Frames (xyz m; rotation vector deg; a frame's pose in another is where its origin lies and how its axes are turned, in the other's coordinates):
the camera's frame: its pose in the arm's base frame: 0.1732 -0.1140 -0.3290 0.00 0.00 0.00
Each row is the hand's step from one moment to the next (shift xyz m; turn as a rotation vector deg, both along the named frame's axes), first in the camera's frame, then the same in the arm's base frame.
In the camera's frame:
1: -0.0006 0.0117 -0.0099 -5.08 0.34 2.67
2: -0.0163 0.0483 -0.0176 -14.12 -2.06 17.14
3: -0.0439 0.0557 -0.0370 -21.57 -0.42 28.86
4: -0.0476 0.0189 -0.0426 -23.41 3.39 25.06
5: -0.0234 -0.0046 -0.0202 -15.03 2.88 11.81
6: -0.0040 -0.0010 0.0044 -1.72 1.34 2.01
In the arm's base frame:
1: -0.0006 0.0117 -0.0099 -5.08 0.34 2.67
2: -0.0163 0.0483 -0.0176 -14.12 -2.06 17.14
3: -0.0439 0.0557 -0.0370 -21.57 -0.42 28.86
4: -0.0476 0.0189 -0.0426 -23.41 3.39 25.06
5: -0.0234 -0.0046 -0.0202 -15.03 2.88 11.81
6: -0.0040 -0.0010 0.0044 -1.72 1.34 2.01

